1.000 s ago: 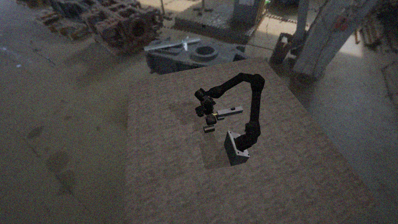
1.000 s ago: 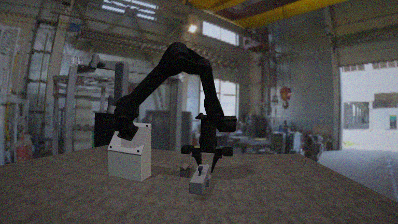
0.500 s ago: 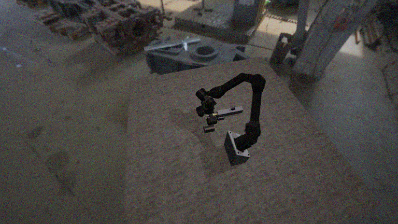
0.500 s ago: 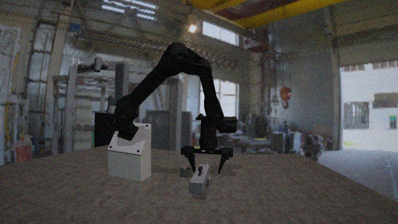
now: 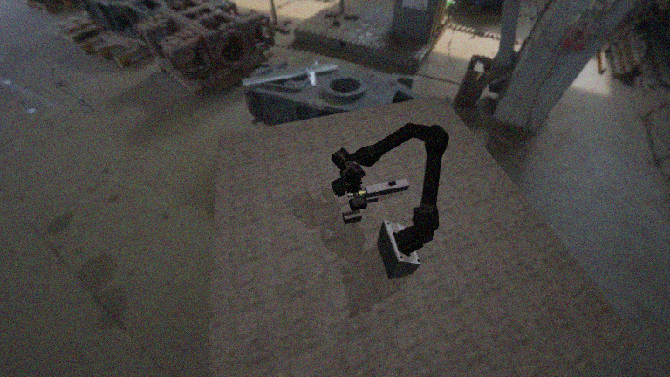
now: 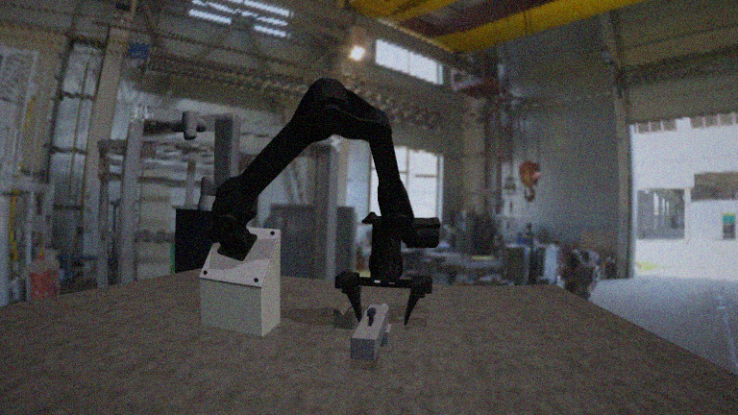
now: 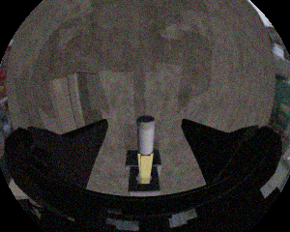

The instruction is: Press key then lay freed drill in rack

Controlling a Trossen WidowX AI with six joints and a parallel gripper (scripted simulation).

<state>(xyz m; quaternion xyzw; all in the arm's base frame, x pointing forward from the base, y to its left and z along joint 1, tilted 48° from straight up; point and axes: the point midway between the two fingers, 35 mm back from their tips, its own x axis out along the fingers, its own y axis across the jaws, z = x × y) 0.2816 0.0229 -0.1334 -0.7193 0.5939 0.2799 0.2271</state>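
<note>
My gripper tip is 4 cm to the left of the drill and 3 cm below it. Also, from my gripper tip: dark key 2 cm ahead, 17 cm to the right, 4 cm above; grey holder block 2 cm ahead, 14 cm to the right, 2 cm above; grey rack 8 cm behind, 1 cm to the left.
</note>
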